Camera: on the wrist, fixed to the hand. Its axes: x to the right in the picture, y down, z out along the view.
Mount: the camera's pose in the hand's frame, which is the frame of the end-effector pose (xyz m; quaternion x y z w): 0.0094 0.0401 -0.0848 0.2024 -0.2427 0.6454 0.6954
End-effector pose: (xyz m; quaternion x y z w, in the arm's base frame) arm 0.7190 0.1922 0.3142 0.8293 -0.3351 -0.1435 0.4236
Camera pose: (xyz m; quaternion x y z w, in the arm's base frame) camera 0.7527 0.2205 0.3975 0.4113 -0.9001 0.0402 0.1380
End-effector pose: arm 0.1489 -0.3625 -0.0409 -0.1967 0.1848 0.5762 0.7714
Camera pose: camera 0.1079 -0.3883 -0.1218 0.2785 0.1849 0.9089 0.2492
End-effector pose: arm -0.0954 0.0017 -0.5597 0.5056 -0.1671 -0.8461 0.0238
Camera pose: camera -0.0319 -0.0600 -0.5921 0.0432 -0.6195 -0.6619 0.4197
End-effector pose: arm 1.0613 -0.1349 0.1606 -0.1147 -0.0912 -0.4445 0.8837
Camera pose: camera 1.1042 -0.1430 0.0770 -0.0676 -0.2938 0.3075 0.9025
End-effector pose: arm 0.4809 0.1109 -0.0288 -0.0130 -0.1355 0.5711 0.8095
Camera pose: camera 0.4667 0.1449 -0.1156 0.2060 -0.1667 0.9502 0.1641
